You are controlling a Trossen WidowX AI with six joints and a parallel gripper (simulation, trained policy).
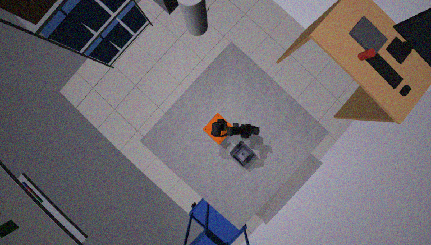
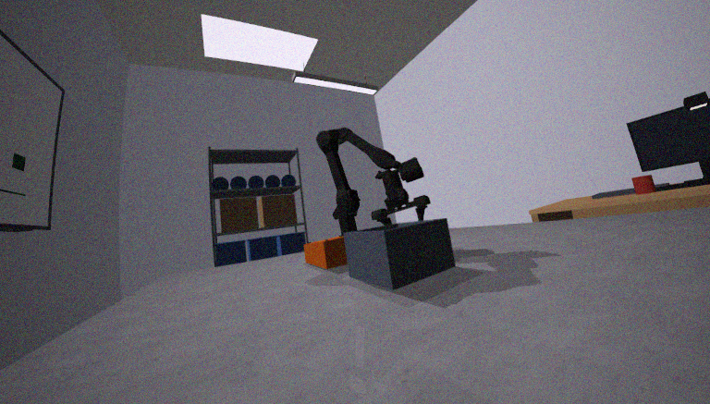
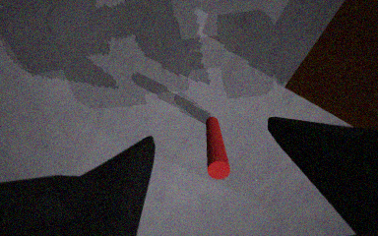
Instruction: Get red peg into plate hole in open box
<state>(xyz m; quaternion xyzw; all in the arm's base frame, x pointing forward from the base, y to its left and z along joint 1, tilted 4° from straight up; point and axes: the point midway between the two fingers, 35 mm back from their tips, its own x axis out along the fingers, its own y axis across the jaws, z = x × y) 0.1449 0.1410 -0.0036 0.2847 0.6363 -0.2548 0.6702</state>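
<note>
Now: gripper tip 10 mm to the right of the red peg, 10 mm past it and 10 mm above it. From my gripper tip the other things lie so: dark grey box (190 mm ahead, 150 mm to the right, 30 mm below).
</note>
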